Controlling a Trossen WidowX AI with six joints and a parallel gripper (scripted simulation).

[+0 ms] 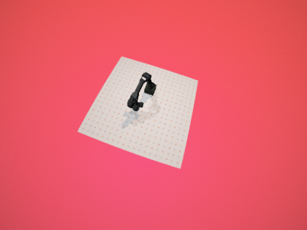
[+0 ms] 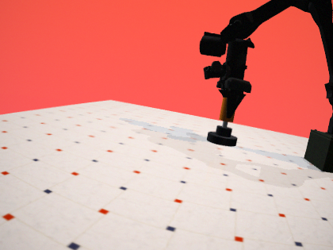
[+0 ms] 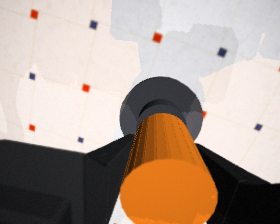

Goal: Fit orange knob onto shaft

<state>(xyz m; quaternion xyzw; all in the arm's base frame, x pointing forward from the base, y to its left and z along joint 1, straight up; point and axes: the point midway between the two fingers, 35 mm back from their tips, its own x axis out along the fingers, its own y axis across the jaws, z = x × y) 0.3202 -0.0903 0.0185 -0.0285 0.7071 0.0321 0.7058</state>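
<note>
Right now my gripper tip is 40 mm above the black round pedestal. The rest, counted from my gripper tip: orange knob 30 mm above.
</note>
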